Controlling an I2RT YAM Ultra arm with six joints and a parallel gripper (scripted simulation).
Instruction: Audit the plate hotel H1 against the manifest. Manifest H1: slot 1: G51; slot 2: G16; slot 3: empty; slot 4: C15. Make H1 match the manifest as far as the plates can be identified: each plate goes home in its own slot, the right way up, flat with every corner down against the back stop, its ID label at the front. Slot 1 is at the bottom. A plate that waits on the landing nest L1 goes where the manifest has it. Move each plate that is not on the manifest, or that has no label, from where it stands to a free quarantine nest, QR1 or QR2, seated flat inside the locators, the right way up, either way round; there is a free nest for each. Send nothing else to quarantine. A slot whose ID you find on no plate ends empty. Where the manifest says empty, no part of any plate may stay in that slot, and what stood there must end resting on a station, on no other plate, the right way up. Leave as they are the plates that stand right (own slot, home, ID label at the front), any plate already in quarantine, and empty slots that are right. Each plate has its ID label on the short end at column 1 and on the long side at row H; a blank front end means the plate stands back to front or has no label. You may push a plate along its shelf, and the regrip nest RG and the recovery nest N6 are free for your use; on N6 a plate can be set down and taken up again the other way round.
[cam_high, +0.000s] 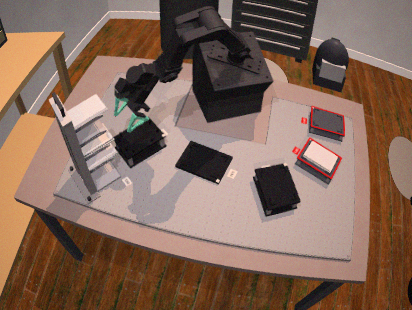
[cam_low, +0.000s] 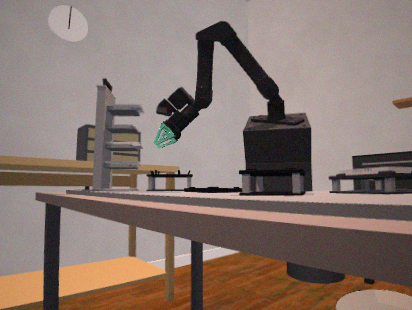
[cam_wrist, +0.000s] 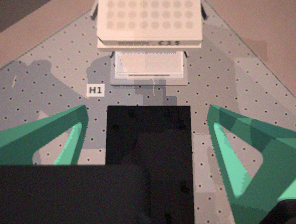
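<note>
Now: hand 4 cm past the black regrip nest, 3 cm to the right of it and 12 cm above it. From my hand the other things lie so: RG label: 13 cm behind, 9 cm to the left, 18 cm below; plate hotel H1: 17 cm ahead, 12 cm to the right, 1 cm above; H1 tag: 11 cm ahead, 4 cm to the left, 18 cm below.
</note>
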